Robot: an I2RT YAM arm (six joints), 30 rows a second.
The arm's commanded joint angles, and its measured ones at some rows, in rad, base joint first. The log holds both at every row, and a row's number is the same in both.
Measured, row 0:
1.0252, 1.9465, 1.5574, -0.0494, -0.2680, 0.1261
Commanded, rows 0 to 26:
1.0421, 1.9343, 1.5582, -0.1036, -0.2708, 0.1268
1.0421, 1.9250, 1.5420, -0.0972, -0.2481, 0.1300
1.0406, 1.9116, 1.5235, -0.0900, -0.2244, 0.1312
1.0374, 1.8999, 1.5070, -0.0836, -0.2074, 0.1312
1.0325, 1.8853, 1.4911, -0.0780, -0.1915, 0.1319
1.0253, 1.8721, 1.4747, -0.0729, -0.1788, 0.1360
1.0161, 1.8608, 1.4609, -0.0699, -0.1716, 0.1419
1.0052, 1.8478, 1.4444, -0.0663, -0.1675, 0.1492
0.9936, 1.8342, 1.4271, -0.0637, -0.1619, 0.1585
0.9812, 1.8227, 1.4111, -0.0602, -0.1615, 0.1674
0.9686, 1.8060, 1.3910, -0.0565, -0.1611, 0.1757
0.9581, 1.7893, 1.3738, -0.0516, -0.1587, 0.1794
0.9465, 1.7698, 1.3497, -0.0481, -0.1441, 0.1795
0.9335, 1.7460, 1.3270, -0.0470, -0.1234, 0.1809
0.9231, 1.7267, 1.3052, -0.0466, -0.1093, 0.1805
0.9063, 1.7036, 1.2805, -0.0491, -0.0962, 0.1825
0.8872, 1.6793, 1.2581, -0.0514, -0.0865, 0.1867
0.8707, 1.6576, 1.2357, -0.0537, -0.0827, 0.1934
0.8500, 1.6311, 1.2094, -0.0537, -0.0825, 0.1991
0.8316, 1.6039, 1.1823, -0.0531, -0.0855, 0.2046
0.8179, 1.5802, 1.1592, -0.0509, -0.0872, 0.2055
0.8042, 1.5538, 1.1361, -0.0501, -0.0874, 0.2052
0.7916, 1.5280, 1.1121, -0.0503, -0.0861, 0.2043
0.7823, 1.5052, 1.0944, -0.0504, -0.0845, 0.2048
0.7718, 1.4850, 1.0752, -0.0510, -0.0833, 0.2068
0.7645, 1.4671, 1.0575, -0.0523, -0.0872, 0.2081
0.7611, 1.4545, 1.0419, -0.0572, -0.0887, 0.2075
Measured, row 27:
0.7643, 1.5032, 1.0695, -0.0505, -0.0925, 0.1963
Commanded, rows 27 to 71:
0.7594, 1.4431, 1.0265, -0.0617, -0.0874, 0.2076
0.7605, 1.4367, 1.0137, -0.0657, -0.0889, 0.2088
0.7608, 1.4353, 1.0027, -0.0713, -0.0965, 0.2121
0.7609, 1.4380, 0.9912, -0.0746, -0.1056, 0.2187
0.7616, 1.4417, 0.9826, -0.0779, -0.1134, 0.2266
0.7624, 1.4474, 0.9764, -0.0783, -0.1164, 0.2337
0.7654, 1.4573, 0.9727, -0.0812, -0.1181, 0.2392
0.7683, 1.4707, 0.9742, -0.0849, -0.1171, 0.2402
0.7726, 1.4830, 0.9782, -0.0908, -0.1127, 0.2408
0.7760, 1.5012, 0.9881, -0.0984, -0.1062, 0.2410
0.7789, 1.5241, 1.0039, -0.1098, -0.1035, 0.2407
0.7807, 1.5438, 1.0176, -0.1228, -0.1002, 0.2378
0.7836, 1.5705, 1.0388, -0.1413, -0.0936, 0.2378
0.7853, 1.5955, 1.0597, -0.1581, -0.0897, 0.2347
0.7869, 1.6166, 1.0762, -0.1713, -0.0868, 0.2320
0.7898, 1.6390, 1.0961, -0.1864, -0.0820, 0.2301
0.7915, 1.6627, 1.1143, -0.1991, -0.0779, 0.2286
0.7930, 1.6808, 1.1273, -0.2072, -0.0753, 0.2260
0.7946, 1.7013, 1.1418, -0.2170, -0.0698, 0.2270
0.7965, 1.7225, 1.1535, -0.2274, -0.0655, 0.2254
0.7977, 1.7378, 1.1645, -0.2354, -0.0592, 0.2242
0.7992, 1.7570, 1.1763, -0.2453, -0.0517, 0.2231
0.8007, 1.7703, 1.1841, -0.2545, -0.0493, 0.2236
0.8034, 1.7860, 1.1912, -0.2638, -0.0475, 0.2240
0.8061, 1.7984, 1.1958, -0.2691, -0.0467, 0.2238
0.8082, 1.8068, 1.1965, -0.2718, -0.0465, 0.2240
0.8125, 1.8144, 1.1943, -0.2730, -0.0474, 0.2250
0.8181, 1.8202, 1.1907, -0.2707, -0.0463, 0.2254
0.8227, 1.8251, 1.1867, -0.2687, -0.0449, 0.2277
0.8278, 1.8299, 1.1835, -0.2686, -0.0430, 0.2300
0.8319, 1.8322, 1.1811, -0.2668, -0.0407, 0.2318
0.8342, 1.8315, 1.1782, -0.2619, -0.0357, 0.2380
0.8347, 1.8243, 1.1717, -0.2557, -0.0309, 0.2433
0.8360, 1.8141, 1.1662, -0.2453, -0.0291, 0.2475
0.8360, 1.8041, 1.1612, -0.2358, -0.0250, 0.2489
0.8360, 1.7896, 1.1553, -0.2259, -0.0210, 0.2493
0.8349, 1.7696, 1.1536, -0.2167, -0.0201, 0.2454
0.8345, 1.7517, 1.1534, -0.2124, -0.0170, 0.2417
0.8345, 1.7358, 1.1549, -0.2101, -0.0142, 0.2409
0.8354, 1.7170, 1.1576, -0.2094, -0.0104, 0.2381
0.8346, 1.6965, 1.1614, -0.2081, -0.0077, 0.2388
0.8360, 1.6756, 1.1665, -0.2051, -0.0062, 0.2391
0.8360, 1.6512, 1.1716, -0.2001, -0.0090, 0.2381
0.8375, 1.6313, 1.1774, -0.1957, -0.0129, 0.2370
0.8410, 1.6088, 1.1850, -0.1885, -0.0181, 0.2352
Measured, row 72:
0.8330, 1.7046, 1.1511, -0.2085, -0.0280, 0.2386
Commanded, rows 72 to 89:
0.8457, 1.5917, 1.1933, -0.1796, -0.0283, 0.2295
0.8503, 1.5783, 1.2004, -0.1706, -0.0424, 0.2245
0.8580, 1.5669, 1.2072, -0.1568, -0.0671, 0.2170
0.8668, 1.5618, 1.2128, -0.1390, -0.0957, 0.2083
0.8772, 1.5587, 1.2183, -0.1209, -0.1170, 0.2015
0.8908, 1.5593, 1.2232, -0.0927, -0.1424, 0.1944
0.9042, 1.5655, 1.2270, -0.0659, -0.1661, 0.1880
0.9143, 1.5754, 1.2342, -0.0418, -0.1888, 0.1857
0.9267, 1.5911, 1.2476, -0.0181, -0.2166, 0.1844
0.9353, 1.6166, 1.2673, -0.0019, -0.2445, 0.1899
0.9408, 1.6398, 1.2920, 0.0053, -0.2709, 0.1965
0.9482, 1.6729, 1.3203, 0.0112, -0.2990, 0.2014
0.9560, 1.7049, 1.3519, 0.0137, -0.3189, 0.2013
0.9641, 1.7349, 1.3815, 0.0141, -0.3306, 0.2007
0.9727, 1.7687, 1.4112, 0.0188, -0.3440, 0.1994
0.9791, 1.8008, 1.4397, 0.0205, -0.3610, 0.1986
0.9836, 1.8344, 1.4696, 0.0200, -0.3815, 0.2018
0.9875, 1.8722, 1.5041, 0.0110, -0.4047, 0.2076
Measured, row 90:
0.9779, 1.8221, 1.4361, -0.0013, -0.3187, 0.2073
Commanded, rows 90 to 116:
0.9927, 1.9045, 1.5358, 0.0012, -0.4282, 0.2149
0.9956, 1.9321, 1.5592, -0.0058, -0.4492, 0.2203
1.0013, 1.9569, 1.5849, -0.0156, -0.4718, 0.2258
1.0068, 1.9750, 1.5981, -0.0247, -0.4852, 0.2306
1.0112, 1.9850, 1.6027, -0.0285, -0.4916, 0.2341
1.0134, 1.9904, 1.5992, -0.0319, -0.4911, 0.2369
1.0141, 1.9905, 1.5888, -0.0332, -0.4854, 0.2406
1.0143, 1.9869, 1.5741, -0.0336, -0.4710, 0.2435
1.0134, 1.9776, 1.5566, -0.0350, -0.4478, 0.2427
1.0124, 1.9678, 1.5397, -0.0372, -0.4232, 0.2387
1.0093, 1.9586, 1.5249, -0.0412, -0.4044, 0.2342
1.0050, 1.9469, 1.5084, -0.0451, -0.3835, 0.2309
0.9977, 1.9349, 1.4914, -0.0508, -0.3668, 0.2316
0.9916, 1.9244, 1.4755, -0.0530, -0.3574, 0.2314
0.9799, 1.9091, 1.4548, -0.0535, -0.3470, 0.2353
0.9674, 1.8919, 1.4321, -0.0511, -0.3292, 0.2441
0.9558, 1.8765, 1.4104, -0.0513, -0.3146, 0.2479
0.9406, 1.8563, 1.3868, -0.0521, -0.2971, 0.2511
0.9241, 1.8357, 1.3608, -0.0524, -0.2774, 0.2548
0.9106, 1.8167, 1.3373, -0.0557, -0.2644, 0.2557
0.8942, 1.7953, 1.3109, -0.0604, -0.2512, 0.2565
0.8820, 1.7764, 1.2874, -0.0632, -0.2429, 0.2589
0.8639, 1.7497, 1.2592, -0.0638, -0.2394, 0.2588
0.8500, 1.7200, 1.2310, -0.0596, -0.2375, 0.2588
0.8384, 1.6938, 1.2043, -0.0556, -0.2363, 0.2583
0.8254, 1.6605, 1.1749, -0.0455, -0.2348, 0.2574
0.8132, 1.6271, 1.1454, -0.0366, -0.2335, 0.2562
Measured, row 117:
0.8253, 1.7226, 1.1873, -0.0315, -0.2600, 0.2497
